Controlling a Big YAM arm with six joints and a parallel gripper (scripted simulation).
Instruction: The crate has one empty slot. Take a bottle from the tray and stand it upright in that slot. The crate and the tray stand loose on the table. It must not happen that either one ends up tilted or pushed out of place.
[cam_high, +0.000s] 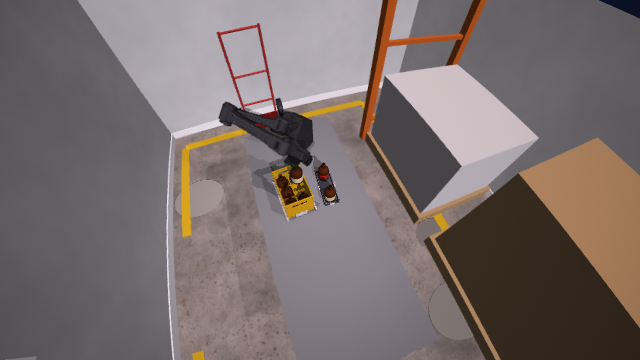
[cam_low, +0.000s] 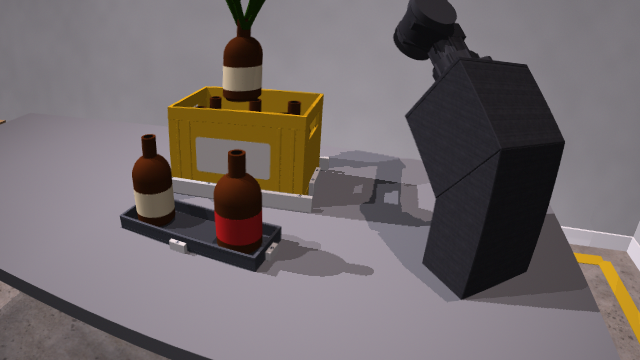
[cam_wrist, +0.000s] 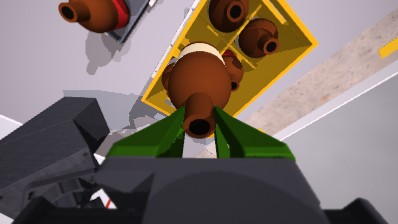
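The yellow crate lies 1 cm behind my hand, 4 cm to the right of it and 25 cm below it. The rest, counted from my hand: dark tray: 6 cm ahead, 18 cm to the left, 32 cm below.
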